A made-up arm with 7 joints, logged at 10 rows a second.
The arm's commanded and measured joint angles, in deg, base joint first. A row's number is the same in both.
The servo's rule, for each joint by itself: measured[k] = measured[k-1] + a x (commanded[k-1-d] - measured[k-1]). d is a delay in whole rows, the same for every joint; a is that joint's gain. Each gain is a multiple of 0.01, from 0.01 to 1. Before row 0 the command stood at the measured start. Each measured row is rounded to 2 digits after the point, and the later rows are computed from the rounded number. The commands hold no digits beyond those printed.
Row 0, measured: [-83.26, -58.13, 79.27, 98.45, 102.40, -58.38, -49.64]
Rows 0 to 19, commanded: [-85.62, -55.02, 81.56, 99.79, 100.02, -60.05, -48.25]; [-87.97, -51.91, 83.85, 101.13, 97.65, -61.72, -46.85]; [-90.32, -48.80, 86.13, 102.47, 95.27, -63.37, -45.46]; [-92.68, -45.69, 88.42, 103.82, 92.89, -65.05, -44.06]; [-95.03, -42.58, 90.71, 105.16, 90.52, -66.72, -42.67]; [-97.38, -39.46, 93.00, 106.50, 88.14, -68.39, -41.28]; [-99.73, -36.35, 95.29, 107.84, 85.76, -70.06, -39.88]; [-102.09, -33.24, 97.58, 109.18, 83.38, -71.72, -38.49]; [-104.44, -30.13, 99.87, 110.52, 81.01, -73.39, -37.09]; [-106.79, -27.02, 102.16, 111.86, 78.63, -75.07, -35.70]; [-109.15, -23.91, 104.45, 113.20, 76.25, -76.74, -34.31]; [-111.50, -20.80, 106.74, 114.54, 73.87, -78.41, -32.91]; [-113.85, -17.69, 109.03, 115.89, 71.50, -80.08, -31.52]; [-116.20, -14.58, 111.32, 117.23, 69.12, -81.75, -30.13]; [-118.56, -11.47, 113.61, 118.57, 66.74, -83.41, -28.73]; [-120.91, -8.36, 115.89, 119.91, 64.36, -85.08, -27.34]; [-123.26, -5.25, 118.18, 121.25, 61.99, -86.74, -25.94]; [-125.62, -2.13, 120.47, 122.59, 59.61, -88.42, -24.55]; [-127.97, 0.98, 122.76, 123.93, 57.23, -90.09, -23.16]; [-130.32, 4.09, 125.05, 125.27, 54.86, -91.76, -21.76]
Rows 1 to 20, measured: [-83.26, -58.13, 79.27, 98.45, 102.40, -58.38, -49.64]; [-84.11, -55.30, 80.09, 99.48, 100.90, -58.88, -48.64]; [-85.50, -52.22, 81.44, 100.75, 98.85, -59.73, -47.35]; [-87.24, -49.11, 83.13, 102.07, 96.59, -60.82, -45.99]; [-89.20, -46.00, 85.03, 103.42, 94.26, -62.09, -44.60]; [-91.30, -42.89, 87.07, 104.76, 91.90, -63.48, -43.21]; [-93.49, -39.77, 89.20, 106.10, 89.53, -64.95, -41.82]; [-95.74, -36.66, 91.39, 107.44, 87.15, -66.48, -40.42]; [-98.03, -33.55, 93.62, 108.78, 84.77, -68.05, -39.03]; [-100.34, -30.44, 95.87, 110.12, 82.40, -69.65, -37.63]; [-102.66, -27.33, 98.13, 111.46, 80.02, -71.28, -36.24]; [-105.00, -24.22, 100.41, 112.80, 77.64, -72.92, -34.85]; [-107.34, -21.11, 102.69, 114.14, 75.26, -74.57, -33.45]; [-109.68, -18.00, 104.97, 115.49, 72.89, -76.22, -32.06]; [-112.03, -14.89, 107.26, 116.83, 70.51, -77.88, -30.67]; [-114.38, -11.78, 109.55, 118.17, 68.13, -79.54, -29.27]; [-116.73, -8.67, 111.83, 119.51, 65.75, -81.20, -27.88]; [-119.08, -5.56, 114.12, 120.85, 63.38, -82.86, -26.48]; [-121.43, -2.44, 116.41, 122.19, 61.00, -84.53, -25.09]; [-123.78, 0.67, 118.70, 123.53, 58.62, -86.20, -23.70]
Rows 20 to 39, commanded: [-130.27, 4.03, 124.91, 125.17, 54.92, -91.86, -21.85]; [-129.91, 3.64, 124.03, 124.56, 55.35, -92.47, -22.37]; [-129.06, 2.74, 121.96, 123.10, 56.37, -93.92, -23.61]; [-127.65, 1.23, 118.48, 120.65, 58.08, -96.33, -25.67]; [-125.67, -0.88, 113.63, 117.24, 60.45, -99.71, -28.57]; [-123.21, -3.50, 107.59, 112.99, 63.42, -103.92, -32.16]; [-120.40, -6.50, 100.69, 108.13, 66.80, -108.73, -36.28]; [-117.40, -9.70, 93.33, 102.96, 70.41, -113.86, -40.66]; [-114.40, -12.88, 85.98, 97.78, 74.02, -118.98, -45.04]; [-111.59, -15.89, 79.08, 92.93, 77.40, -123.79, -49.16]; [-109.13, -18.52, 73.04, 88.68, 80.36, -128.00, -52.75]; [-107.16, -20.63, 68.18, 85.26, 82.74, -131.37, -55.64]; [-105.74, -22.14, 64.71, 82.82, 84.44, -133.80, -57.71]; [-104.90, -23.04, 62.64, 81.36, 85.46, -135.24, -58.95]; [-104.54, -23.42, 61.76, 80.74, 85.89, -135.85, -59.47]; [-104.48, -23.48, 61.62, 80.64, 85.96, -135.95, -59.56]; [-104.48, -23.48, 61.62, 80.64, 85.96, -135.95, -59.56]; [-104.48, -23.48, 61.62, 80.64, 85.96, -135.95, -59.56]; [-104.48, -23.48, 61.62, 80.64, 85.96, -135.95, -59.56]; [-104.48, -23.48, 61.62, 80.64, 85.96, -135.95, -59.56]
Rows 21 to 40, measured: [-126.13, 3.78, 120.99, 124.87, 56.25, -87.87, -22.30]; [-127.62, 4.01, 122.40, 125.10, 55.41, -89.07, -21.98]; [-128.44, 3.67, 122.99, 124.68, 55.37, -90.09, -22.26]; [-128.66, 2.82, 122.62, 123.46, 56.00, -91.24, -23.23]; [-128.30, 1.37, 121.13, 121.30, 57.31, -92.77, -24.99]; [-127.35, -0.68, 118.43, 118.17, 59.29, -94.85, -27.57]; [-125.86, -3.25, 114.53, 114.18, 61.89, -97.57, -30.87]; [-123.89, -6.21, 109.55, 109.52, 64.98, -100.92, -34.77]; [-121.55, -9.39, 103.71, 104.47, 68.40, -104.80, -39.01]; [-118.98, -12.57, 97.33, 99.32, 71.94, -109.05, -43.35]; [-116.32, -15.59, 90.76, 94.40, 75.38, -113.47, -47.53]; [-113.73, -18.26, 84.38, 90.00, 78.52, -117.83, -51.29]; [-111.36, -20.42, 78.55, 86.35, 81.18, -121.89, -54.42]; [-109.34, -21.99, 73.57, 83.63, 83.23, -125.46, -56.79]; [-107.74, -22.95, 69.64, 81.88, 84.63, -128.39, -58.35]; [-106.59, -23.38, 66.80, 81.00, 85.42, -130.63, -59.16]; [-105.83, -23.47, 64.94, 80.72, 85.76, -132.23, -59.45]; [-105.34, -23.48, 63.74, 80.66, 85.89, -133.35, -59.53]; [-105.03, -23.48, 62.98, 80.64, 85.93, -134.13, -59.55]; [-104.83, -23.48, 62.49, 80.64, 85.95, -134.68, -59.56]
